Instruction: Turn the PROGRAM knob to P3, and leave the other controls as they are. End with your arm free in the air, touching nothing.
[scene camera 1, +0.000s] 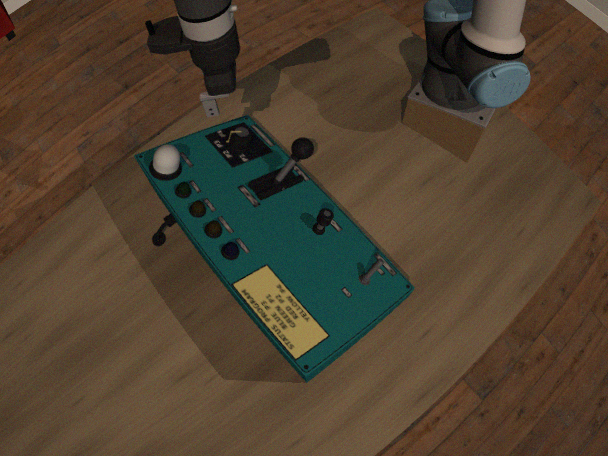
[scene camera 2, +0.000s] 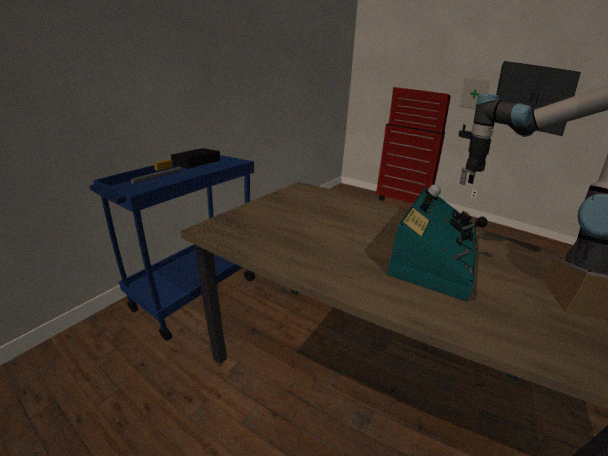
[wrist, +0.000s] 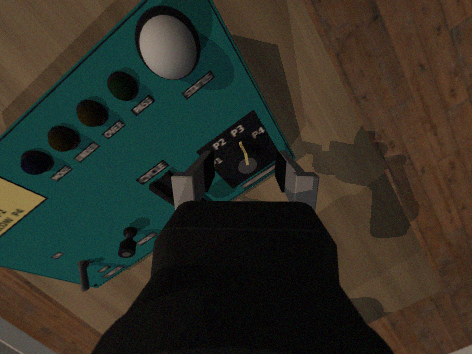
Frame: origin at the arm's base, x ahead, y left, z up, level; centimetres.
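Where they show: gripper, fingertip midpoint: (scene camera 1: 213, 101) (scene camera 2: 466, 183) (wrist: 244, 163); arm's base, origin of the base link: (scene camera 1: 454, 86) (scene camera 2: 589, 266).
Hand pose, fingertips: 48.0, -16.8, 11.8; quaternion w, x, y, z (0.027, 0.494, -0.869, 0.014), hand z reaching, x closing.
Each offset is from my fingertips to the top centre of the thing, as dx, dy, dz. "*": to the spot under its first point.
The PROGRAM knob @[-3.7, +0.9, -11.3] (scene camera 1: 242, 131) (wrist: 247, 166) is a grey round knob on a black plate at one end of the teal sloped panel (scene camera 1: 290, 235) (scene camera 2: 425, 260) (wrist: 170, 130). Its yellow pointer @[* -1.5, +0.4, -11.3] (wrist: 243, 152) points toward the P3 label @[* +1.2, -0.4, -13.1] (wrist: 237, 131) in the wrist view. My gripper (scene camera 1: 227, 104) (scene camera 2: 467, 179) (wrist: 244, 163) is open and empty. It hangs in the air above the panel, apart from the knob. The fingers frame the knob in the wrist view with space on both sides. The knob is too small to make out in scene camera 2.
A ball-topped lever @[-9.6, +12.5, -7.5] (scene camera 1: 302, 148) rises beside the PROGRAM plate. The white STATUS dome @[* +12.1, +2.6, -4.0] (scene camera 1: 166, 160) (scene camera 2: 434, 190) (wrist: 169, 47) and several dark round buttons line one edge. A small black knob @[-5.3, +24.8, -10.3] (scene camera 1: 325, 217) and a grey toggle @[-6.3, +36.8, -11.1] (scene camera 1: 371, 271) stand farther along. A blue cart (scene camera 2: 195, 186) stands beyond the table.
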